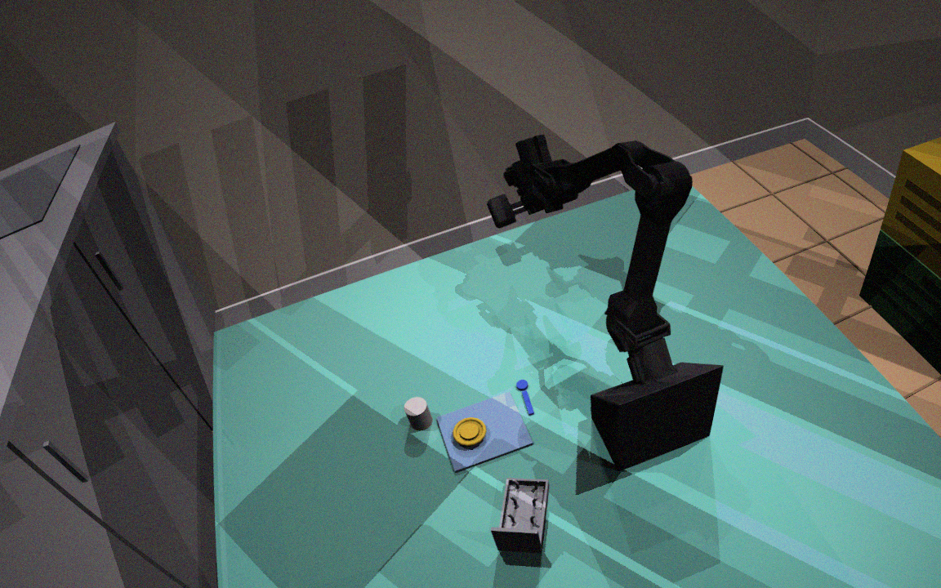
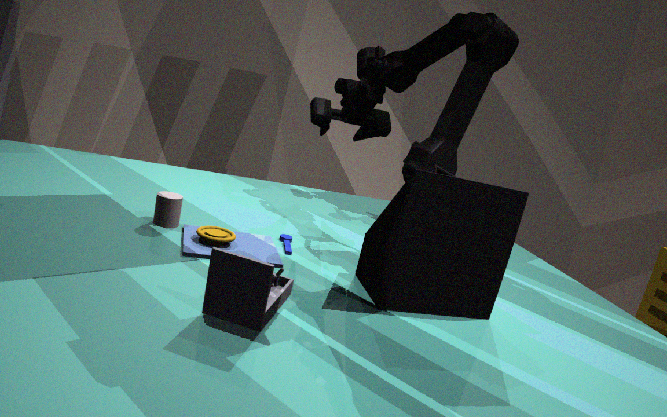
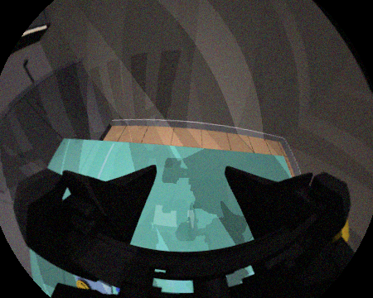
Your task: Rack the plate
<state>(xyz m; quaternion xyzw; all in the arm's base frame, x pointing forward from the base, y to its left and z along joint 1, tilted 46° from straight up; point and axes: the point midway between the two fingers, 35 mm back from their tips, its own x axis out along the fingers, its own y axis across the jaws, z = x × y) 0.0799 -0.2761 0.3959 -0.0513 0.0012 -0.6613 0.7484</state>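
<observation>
My gripper tip is now 430 mm to the right of the yellow plate, 250 mm short of it and 150 mm above it. Round my gripper tip: blue mat: 430 mm to the left, 220 mm ahead, 160 mm below; then cup: 360 mm to the left, 330 mm ahead, 140 mm below; then blue spoon: 370 mm to the left, 160 mm below, 120 mm ahead.
</observation>
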